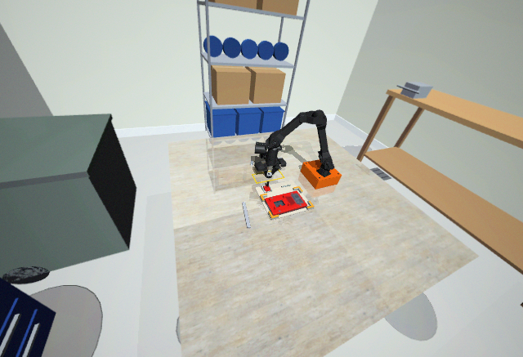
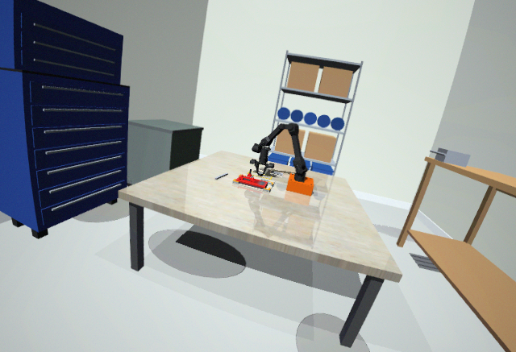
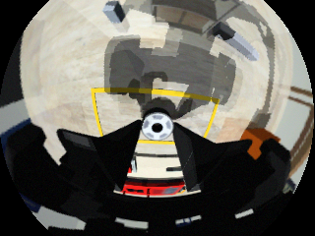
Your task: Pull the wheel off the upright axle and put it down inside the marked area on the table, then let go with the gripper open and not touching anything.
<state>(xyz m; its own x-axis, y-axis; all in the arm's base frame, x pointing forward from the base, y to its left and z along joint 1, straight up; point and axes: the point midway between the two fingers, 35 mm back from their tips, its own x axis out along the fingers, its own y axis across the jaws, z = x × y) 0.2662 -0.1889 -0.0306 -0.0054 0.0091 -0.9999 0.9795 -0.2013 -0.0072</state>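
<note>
Right now the wheel is right at my gripper tip. Round my gripper tip: small grey part 3 cm ahead, 15 cm to the right; then thin grey bar 27 cm ahead, 18 cm to the left; then upright axle 8 cm ahead, 9 cm to the left, 3 cm above.
</note>
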